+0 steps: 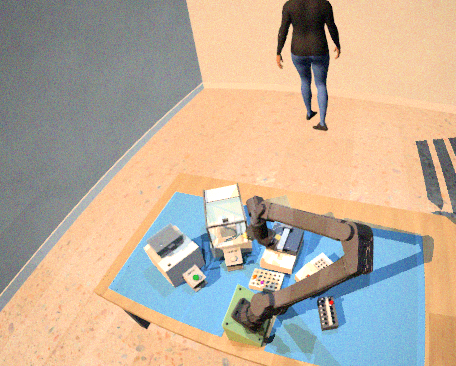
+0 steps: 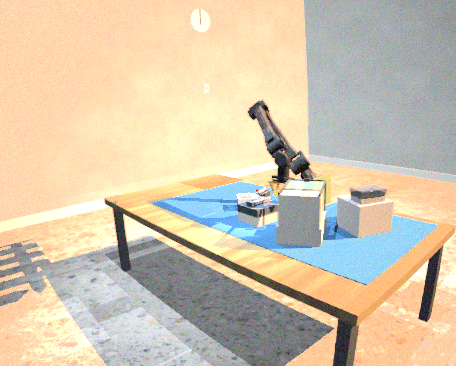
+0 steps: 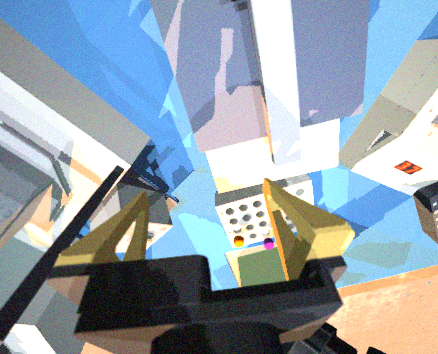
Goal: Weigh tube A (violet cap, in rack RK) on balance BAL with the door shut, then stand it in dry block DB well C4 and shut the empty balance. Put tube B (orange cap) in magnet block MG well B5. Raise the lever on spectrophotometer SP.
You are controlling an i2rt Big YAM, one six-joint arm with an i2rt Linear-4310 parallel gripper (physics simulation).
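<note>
Rack RK (image 1: 272, 286) (image 3: 223, 207) holds tube A, violet cap (image 1: 262, 282) (image 3: 269, 243), and tube B, orange cap (image 1: 255, 276) (image 3: 239, 241), along its edge by the arm base. My gripper (image 3: 205, 190) is open and empty, pointing down above and beyond the rack, between the balance and a flat instrument. Balance BAL (image 1: 221, 193) (image 2: 300, 217) has a glass chamber; its door state is unclear. Dry block DB (image 1: 305, 274) (image 3: 372, 169) shows 37. Dark magnet block MG (image 1: 327, 316) (image 3: 426, 216) has a red dot. I cannot tell which instrument is spectrophotometer SP.
The flat instrument (image 1: 272, 260) (image 2: 257, 215) (image 3: 320, 145), with a white bar on top, stands behind the rack. A boxy grey-lidded instrument (image 1: 186, 260) (image 2: 365, 216) with a green button stands beyond the balance. The arm's green base (image 1: 231, 332) is beside the rack. A person (image 1: 310, 30) stands beyond the table.
</note>
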